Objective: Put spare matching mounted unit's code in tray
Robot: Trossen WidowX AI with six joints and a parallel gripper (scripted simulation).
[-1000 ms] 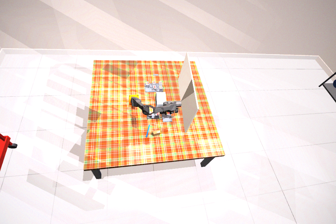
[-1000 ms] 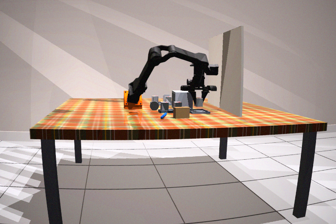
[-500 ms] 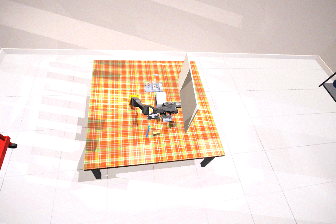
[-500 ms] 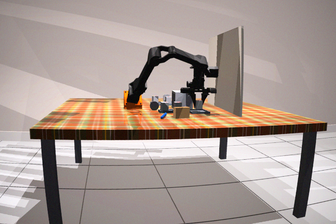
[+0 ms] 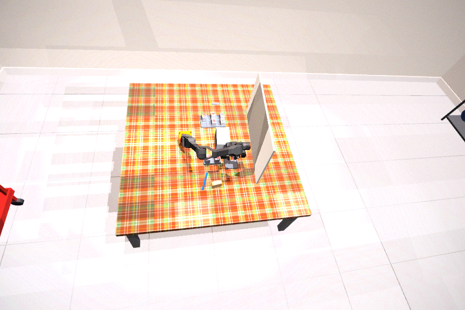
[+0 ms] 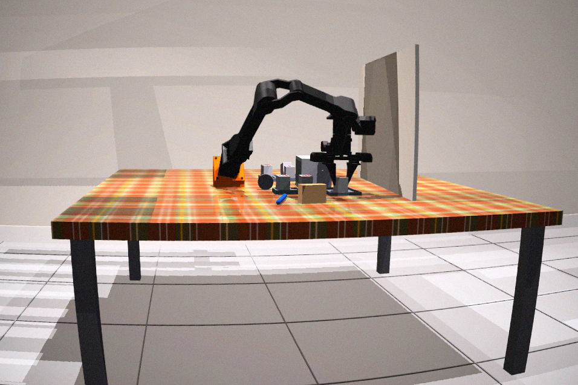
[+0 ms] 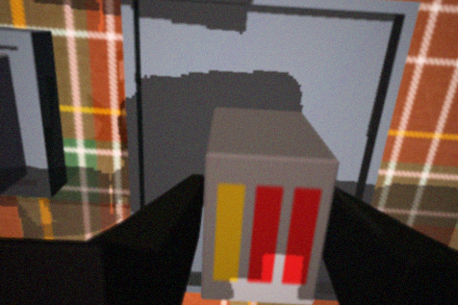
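Right now the flat blue-grey tray is 20 mm below my gripper tip. The rest, counted from my gripper tip: small cardboard box: 200 mm to the right, 110 mm behind; mounted unit: 170 mm to the left, 70 mm behind, 30 mm above; black tape roll: 230 mm behind, 70 mm to the left.
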